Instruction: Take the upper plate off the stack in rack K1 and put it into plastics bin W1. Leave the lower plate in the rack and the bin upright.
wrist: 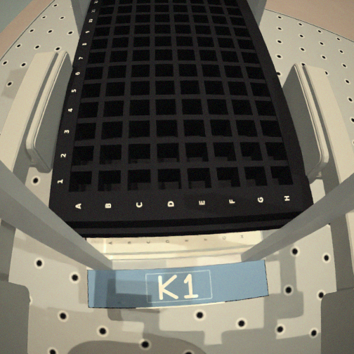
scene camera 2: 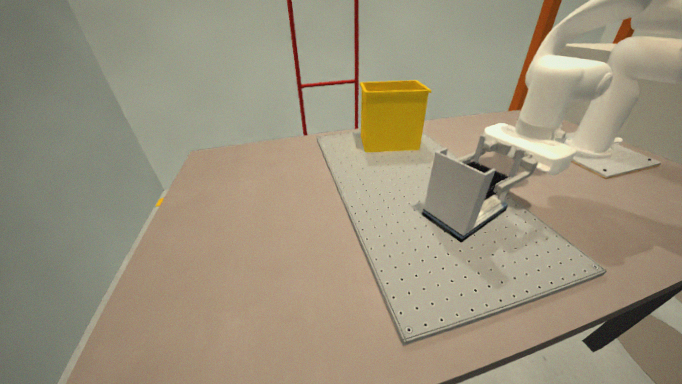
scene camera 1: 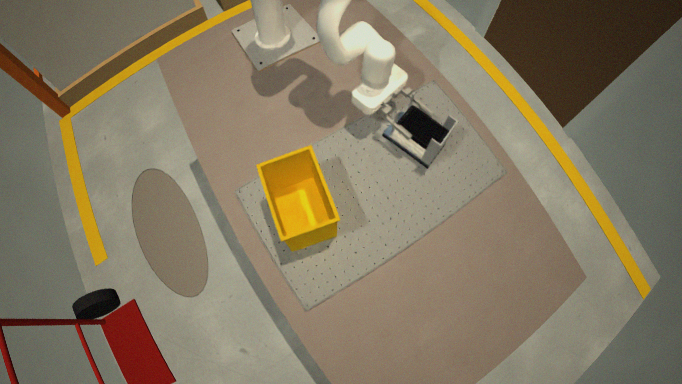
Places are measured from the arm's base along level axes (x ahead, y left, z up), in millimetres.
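Pixels of known places: hand, its tool point: (scene camera 1: 415,121); arm's base, origin of its link: (scene camera 2: 587,148) (scene camera 1: 272,37).
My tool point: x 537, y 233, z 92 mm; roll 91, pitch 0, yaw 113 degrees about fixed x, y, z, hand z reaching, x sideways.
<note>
For each thing: its top centre in the pictures, then the offset to it from my tool point. Level surfaces: height alone.
- black upper plate, centre of its top: (scene camera 2: 473,178) (scene camera 1: 423,127) dx +23, dy +12, dz -1 mm
- rack K1, centre of its top: (scene camera 2: 485,150) (scene camera 1: 424,114) dx +14, dy +8, dz +55 mm
- yellow plastics bin W1, centre of its top: (scene camera 1: 296,191) (scene camera 2: 393,85) dx +88, dy -356, dz +88 mm
- perforated board, height of its surface: dz -92 mm
My gripper (scene camera 1: 421,123) (scene camera 2: 484,175) (wrist: 179,117) is shut on the black upper plate (scene camera 1: 422,126) (scene camera 2: 495,181) (wrist: 125,215), with one finger pad at each long side. The plate is level, between the upright walls of rack K1 (scene camera 1: 434,150) (scene camera 2: 455,192) (wrist: 185,287). In the wrist view the cream lower plate (wrist: 175,246) shows beneath the black plate's near edge, with a gap between them; most of it is hidden. The yellow plastics bin W1 (scene camera 1: 315,235) (scene camera 2: 392,120) stands upright, and its inside shows no plate.
The rack and the bin stand toward opposite ends of the perforated board (scene camera 1: 400,190) (scene camera 2: 435,280). The rack's tall grey end wall rises beside the plate. The arm's base plate (scene camera 1: 250,45) (scene camera 2: 620,162) is bolted to the table. A red cart (scene camera 1: 137,345) stands beyond the table.
</note>
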